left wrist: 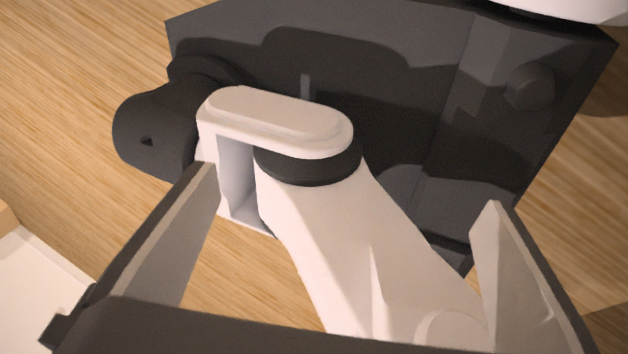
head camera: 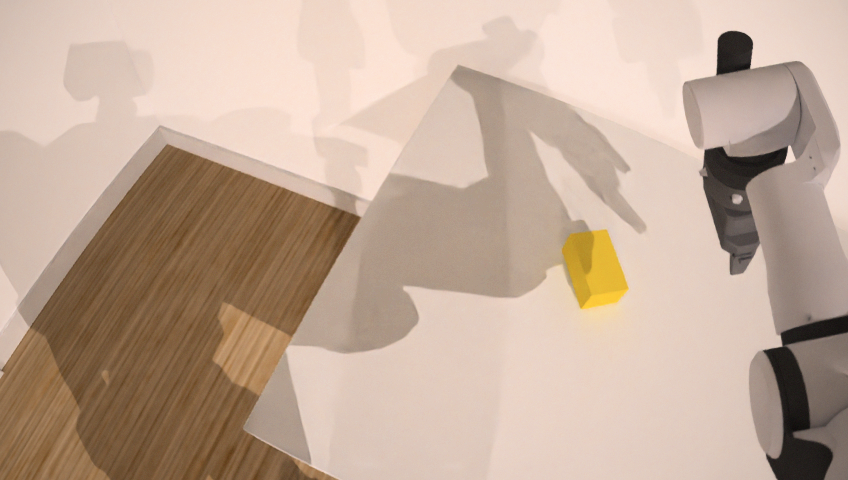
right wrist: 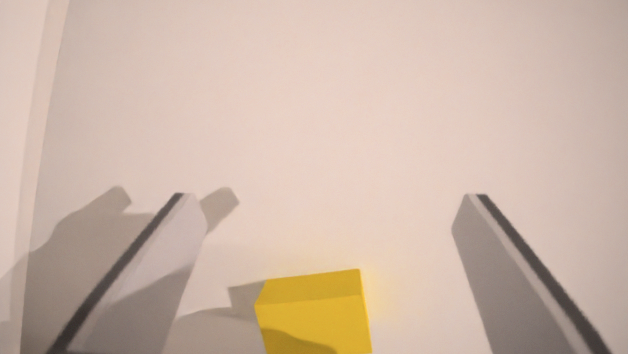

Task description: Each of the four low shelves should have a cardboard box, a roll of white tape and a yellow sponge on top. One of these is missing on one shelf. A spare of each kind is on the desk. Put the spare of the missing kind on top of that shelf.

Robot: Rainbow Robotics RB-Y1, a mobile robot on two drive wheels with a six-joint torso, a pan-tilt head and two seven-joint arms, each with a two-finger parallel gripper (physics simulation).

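Frame: origin at the robot's base, x ahead, y up, z right, level; metres.
Where they show: left gripper, fingertip midpoint: (left wrist: 347,199); right gripper, fingertip midpoint: (head camera: 726,235) (right wrist: 326,211).
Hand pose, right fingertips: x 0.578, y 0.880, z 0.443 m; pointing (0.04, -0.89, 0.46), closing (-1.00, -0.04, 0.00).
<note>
After its pixels a point has its place.
A yellow sponge (head camera: 602,264) {z 0.297, x 0.592, y 0.766 m} (right wrist: 316,325) {z 0.298, x 0.594, y 0.766 m} lies on the white desk (head camera: 416,386) {z 0.039, x 0.429, y 0.722 m} (right wrist: 350,100) {z 0.500, x 0.565, y 0.721 m}. My right gripper (head camera: 737,270) (right wrist: 326,211) {z 0.443, x 0.578, y 0.880 m} is open and empty. It is above the desk, to the right of the sponge in the head view. In the right wrist view the sponge shows low in the picture, between the lines of the two fingers and nearer the camera side than the fingertips. My left gripper (left wrist: 347,199) {z -0.215, x -0.117, y 0.508 m} is open, with parts of the robot's own body beyond its fingers. No tape roll shows in these views.
Wooden floor (head camera: 196,249) {z -0.648, x 1.019, y 0.001 m} (left wrist: 60,100) {z 0.283, x -1.399, y 0.001 m} lies left of the desk in the head view, edged by a white skirting (head camera: 89,220) {z -1.070, x 1.070, y 0.070 m} and walls. In the left wrist view a white surface (left wrist: 35,295) {z 2.391, x -2.812, y 0.393 m} and a tan corner (left wrist: 6,219) {z 1.933, x -3.349, y 0.080 m} show at the lower left.
</note>
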